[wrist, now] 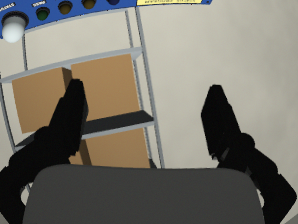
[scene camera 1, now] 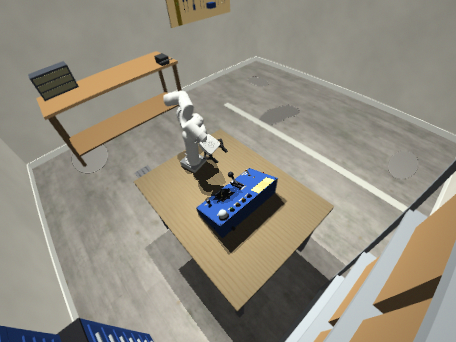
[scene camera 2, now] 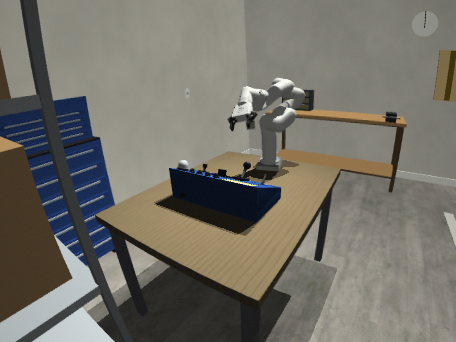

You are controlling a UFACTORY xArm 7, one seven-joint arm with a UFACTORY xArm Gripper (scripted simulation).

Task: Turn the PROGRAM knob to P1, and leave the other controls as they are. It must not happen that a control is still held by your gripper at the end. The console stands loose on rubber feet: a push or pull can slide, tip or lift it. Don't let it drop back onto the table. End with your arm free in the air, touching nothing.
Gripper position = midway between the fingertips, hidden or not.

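Observation:
My gripper (wrist: 145, 96) is visible to me. I also see a blue console (scene camera 2: 236, 196), and the same blue console (scene camera 1: 233, 203) can be seen as well.

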